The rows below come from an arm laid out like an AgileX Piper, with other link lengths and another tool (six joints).
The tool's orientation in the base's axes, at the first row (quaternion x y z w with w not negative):
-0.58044 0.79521 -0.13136 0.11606
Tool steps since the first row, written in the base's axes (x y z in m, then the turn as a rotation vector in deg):
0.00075 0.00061 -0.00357 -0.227 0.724 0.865
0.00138 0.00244 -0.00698 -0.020 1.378 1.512
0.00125 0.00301 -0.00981 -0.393 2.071 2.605
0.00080 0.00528 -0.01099 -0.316 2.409 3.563
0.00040 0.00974 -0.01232 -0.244 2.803 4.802
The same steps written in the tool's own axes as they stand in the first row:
-0.00069 0.00074 0.00356 -0.650 0.117 -0.942
-0.00252 0.00188 0.00684 -1.357 -0.100 -1.528
-0.00293 0.00313 0.00941 -1.941 0.060 -2.731
-0.00492 0.00460 0.01019 -2.317 -0.240 -3.629
-0.00901 0.00672 0.01098 -2.754 -0.615 -4.797

